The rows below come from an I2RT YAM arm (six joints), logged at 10 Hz.
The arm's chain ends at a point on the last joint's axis. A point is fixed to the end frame.
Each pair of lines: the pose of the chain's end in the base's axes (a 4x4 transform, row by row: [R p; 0 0 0 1], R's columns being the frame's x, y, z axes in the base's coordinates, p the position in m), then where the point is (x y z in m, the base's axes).
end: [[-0.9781 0.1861 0.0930 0.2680], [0.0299 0.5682 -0.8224 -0.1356], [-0.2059 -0.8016 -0.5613 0.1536], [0 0 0 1]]
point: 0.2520 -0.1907 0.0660
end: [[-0.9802 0.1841 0.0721 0.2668], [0.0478 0.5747 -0.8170 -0.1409], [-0.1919 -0.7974 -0.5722 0.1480], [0 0 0 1]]
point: 0.2488 -0.1947 0.0599
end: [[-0.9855 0.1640 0.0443 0.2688], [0.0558 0.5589 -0.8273 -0.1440], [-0.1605 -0.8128 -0.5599 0.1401], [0 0 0 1]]
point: 0.2473 -0.1990 0.0536
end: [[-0.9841 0.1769 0.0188 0.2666], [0.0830 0.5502 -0.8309 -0.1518], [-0.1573 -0.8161 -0.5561 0.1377], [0 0 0 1]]
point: 0.2432 -0.2066 0.0516
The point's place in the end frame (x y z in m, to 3 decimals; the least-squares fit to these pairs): 0.032 0.036 0.093
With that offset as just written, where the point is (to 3 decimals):
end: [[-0.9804 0.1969 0.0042 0.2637], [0.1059 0.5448 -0.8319 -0.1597], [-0.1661 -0.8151 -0.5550 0.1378], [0 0 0 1]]
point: 0.240 -0.214 0.052
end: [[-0.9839 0.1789 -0.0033 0.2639], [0.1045 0.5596 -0.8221 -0.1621], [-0.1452 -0.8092 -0.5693 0.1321], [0 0 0 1]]
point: 0.239 -0.215 0.045
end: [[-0.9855 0.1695 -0.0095 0.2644], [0.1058 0.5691 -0.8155 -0.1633], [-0.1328 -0.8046 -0.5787 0.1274], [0 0 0 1]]
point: 0.238 -0.215 0.040
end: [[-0.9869 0.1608 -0.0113 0.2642], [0.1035 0.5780 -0.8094 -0.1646], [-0.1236 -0.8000 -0.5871 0.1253], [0 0 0 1]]
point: 0.237 -0.216 0.038
